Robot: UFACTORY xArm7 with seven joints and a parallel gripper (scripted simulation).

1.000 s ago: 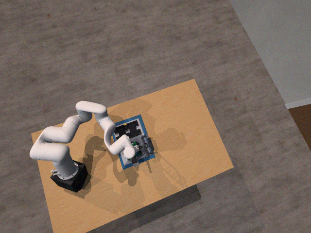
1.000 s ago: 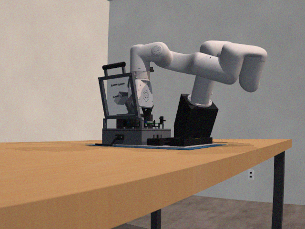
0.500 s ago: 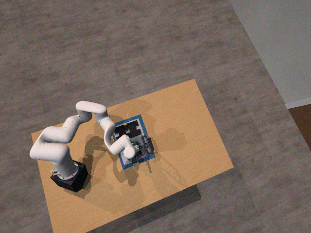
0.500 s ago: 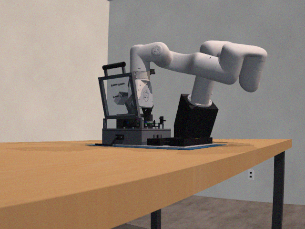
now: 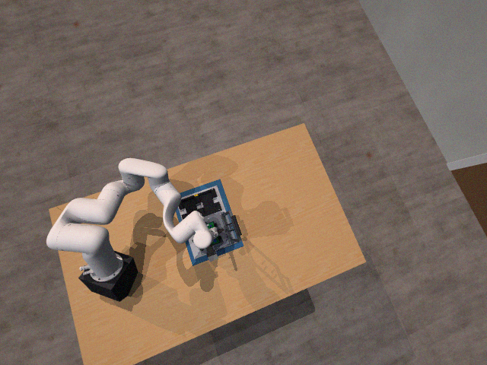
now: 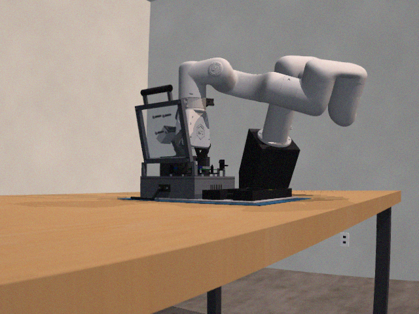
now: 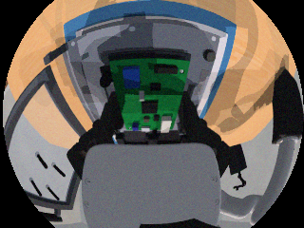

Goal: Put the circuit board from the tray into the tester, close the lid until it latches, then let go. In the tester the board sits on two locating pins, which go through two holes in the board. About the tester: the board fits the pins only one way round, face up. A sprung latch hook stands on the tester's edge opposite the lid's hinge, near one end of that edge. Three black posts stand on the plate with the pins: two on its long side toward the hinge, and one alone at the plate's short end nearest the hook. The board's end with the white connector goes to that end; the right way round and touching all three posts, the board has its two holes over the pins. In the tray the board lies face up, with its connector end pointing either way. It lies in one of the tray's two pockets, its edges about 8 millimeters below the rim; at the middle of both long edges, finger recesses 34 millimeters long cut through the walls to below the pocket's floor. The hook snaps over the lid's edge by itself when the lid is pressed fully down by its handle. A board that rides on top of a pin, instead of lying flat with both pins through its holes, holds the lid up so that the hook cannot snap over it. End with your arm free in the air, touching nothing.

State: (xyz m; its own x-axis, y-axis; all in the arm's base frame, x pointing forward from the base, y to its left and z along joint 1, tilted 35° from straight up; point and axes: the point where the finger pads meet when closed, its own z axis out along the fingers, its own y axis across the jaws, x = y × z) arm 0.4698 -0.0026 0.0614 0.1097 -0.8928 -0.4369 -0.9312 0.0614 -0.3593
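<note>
Right now the green circuit board is right at my hand. From my hand the other things lie so: tester plate 1 cm to the left, 1 cm below; latch hook 7 cm behind, 5 cm to the left; tester 4 cm to the left, 3 cm ahead, 3 cm above.
</note>
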